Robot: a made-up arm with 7 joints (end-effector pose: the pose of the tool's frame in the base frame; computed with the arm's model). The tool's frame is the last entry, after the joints.
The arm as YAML. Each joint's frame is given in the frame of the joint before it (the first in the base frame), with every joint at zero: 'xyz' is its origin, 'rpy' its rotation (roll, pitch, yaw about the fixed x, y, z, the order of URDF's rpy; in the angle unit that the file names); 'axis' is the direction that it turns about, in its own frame. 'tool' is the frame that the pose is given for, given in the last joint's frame.
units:
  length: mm
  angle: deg
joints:
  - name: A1
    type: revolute
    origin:
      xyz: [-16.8, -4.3, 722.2]
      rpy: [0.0, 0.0, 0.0]
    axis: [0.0, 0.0, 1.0]
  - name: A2
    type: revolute
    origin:
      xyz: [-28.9, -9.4, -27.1]
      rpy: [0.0, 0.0, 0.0]
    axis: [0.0, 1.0, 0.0]
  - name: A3
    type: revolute
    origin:
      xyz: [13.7, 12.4, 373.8]
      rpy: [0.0, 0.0, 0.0]
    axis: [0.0, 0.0, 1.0]
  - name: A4
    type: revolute
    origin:
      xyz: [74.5, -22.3, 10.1]
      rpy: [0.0, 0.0, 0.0]
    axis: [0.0, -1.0, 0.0]
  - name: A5
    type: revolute
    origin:
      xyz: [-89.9, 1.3, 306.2]
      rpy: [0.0, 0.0, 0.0]
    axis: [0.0, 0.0, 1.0]
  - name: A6
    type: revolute
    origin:
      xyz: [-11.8, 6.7, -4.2]
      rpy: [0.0, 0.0, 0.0]
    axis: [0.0, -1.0, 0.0]
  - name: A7
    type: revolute
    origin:
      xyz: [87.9, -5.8, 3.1]
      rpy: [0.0, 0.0, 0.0]
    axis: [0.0, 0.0, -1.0]
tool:
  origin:
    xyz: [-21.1, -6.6, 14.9]
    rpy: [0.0, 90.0, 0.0]
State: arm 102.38 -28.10 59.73 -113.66 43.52 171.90 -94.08
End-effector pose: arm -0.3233 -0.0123 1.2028 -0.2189 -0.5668 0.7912 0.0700
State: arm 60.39 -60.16 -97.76 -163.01 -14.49 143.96 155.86
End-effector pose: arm 0.2282 -0.2901 0.7355 -0.6897 -0.3835 0.5530 0.2671
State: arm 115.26 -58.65 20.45 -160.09 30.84 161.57 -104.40
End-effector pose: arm -0.0672 0.0161 1.0899 -0.4699 -0.5255 0.6953 0.1401
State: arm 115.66 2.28 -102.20 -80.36 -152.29 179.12 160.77
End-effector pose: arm 0.3247 0.0999 1.1076 0.0653 -0.0879 0.1217 0.9865
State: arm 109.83 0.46 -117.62 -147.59 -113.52 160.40 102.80
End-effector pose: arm 0.2585 0.0052 0.8302 -0.1324 0.4341 -0.1591 0.8768
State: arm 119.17 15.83 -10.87 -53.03 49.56 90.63 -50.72
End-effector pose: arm -0.1447 0.4584 1.2709 -0.3378 0.0855 0.9368 0.0309
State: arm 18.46 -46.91 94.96 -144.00 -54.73 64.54 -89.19
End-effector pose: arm -0.2386 0.3351 0.7958 0.8676 -0.3208 0.2414 0.2934
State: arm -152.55 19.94 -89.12 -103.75 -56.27 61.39 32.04
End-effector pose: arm -0.3120 0.3491 1.0486 -0.6111 0.0737 -0.0246 0.7877
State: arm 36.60 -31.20 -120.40 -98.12 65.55 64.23 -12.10
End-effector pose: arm -0.1485 -0.5710 0.9240 0.7279 0.1604 0.2901 0.6002
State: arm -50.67 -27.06 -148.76 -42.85 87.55 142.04 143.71
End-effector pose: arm -0.3896 0.4329 1.2218 0.1938 -0.8731 0.4210 0.1515
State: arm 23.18 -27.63 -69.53 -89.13 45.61 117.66 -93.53
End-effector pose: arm -0.0126 -0.4918 1.1941 -0.1909 0.0777 0.1036 0.9730
